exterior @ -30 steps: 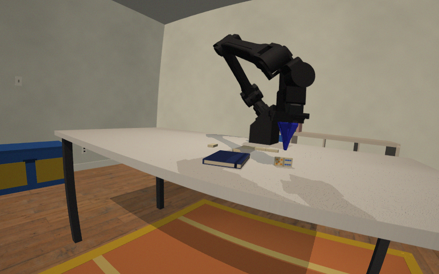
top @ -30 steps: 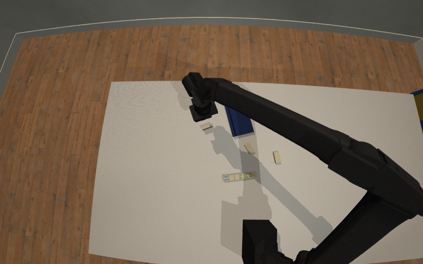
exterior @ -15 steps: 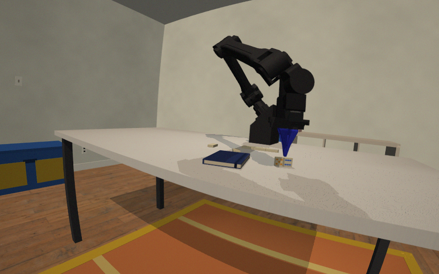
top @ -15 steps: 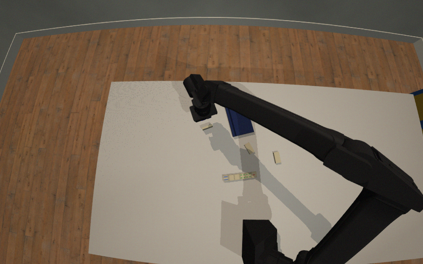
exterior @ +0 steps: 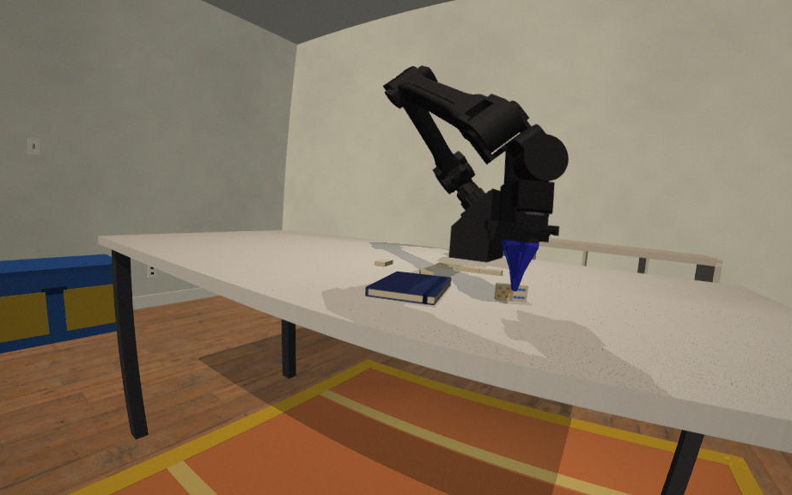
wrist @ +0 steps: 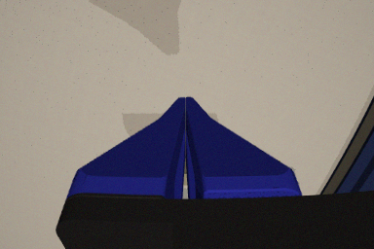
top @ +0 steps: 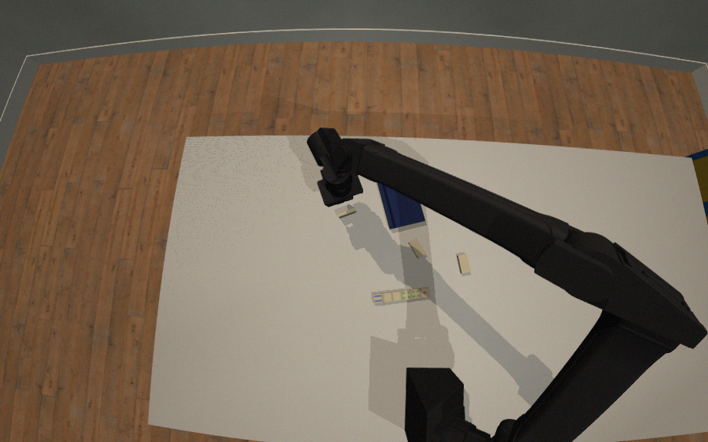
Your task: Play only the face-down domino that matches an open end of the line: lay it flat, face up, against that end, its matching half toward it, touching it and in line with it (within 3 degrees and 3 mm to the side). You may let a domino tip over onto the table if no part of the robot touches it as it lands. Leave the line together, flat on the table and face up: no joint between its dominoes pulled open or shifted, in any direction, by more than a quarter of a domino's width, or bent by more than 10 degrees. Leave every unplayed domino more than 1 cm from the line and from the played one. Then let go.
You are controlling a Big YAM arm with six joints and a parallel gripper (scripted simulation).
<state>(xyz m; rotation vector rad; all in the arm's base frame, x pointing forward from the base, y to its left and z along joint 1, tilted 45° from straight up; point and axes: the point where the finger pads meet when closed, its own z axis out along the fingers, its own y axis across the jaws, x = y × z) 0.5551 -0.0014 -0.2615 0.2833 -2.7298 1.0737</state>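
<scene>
My hand is 5 cm past the domino, 1 cm to the left of it and 2 cm above it. Round my hand: dark blue book 1 cm behind, 17 cm to the right, 3 cm below.
</scene>
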